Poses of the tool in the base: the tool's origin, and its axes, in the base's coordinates. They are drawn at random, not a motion.
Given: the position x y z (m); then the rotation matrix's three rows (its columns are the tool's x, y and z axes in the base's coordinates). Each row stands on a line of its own.
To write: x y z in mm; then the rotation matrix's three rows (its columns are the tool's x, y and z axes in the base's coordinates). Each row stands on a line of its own. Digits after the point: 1 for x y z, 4 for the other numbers.
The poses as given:
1:
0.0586 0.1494 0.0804
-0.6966 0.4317 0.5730
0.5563 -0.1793 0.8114
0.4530 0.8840 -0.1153
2:
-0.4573 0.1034 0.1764
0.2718 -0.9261 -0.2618
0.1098 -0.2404 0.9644
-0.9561 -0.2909 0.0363
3:
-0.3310 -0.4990 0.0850
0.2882 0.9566 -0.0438
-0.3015 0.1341 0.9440
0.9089 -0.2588 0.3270
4:
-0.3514 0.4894 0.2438
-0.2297 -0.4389 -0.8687
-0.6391 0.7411 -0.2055
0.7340 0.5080 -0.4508
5:
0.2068 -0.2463 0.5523
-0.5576 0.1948 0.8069
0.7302 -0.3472 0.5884
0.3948 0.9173 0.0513
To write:
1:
58.6 149.4 80.4
-0.6966 0.4317 0.5730
0.5563 -0.1793 0.8114
0.4530 0.8840 -0.1153

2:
-457.3 103.4 176.4
0.2718 -0.9261 -0.2618
0.1098 -0.2404 0.9644
-0.9561 -0.2909 0.0363

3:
-331.0 -499.0 85.0
0.2882 0.9566 -0.0438
-0.3015 0.1341 0.9440
0.9089 -0.2588 0.3270

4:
-351.4 489.4 243.8
-0.2297 -0.4389 -0.8687
-0.6391 0.7411 -0.2055
0.7340 0.5080 -0.4508

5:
206.8 -246.3 552.3
-0.5576 0.1948 0.8069
0.7302 -0.3472 0.5884
0.3948 0.9173 0.0513

